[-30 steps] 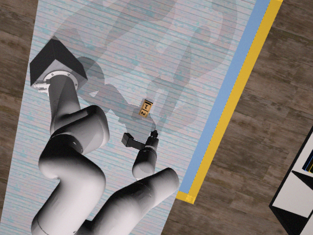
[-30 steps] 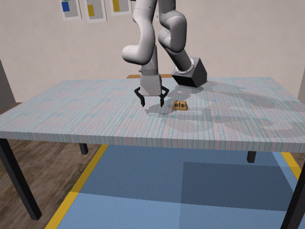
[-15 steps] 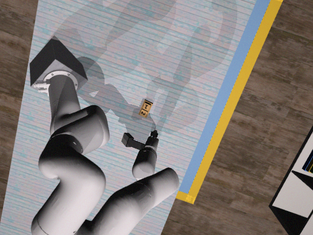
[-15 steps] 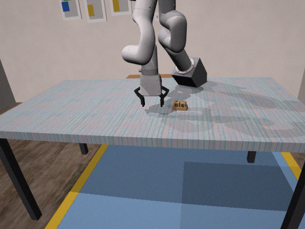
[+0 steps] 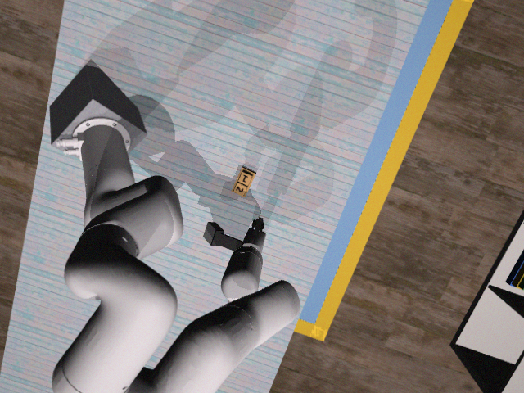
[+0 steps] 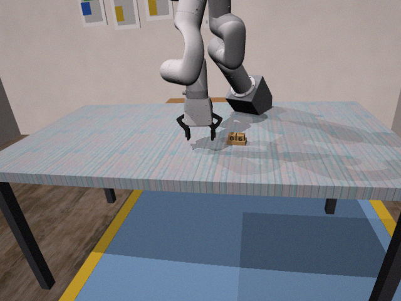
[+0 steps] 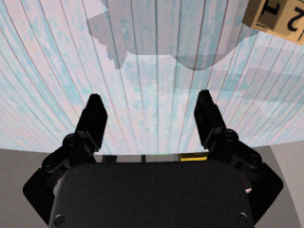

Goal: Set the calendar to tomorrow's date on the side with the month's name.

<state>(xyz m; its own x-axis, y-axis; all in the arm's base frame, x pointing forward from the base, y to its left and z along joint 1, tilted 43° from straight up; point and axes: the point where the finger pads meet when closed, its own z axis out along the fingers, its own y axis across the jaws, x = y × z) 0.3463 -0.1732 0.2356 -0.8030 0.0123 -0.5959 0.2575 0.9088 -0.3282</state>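
Right now my hand is 160 mm to the right of the wooden digit cube, 30 mm past it and 30 mm above it. From my hand the other things lie so: wooden calendar tray: 150 mm to the left, 50 mm below, 30 mm behind.
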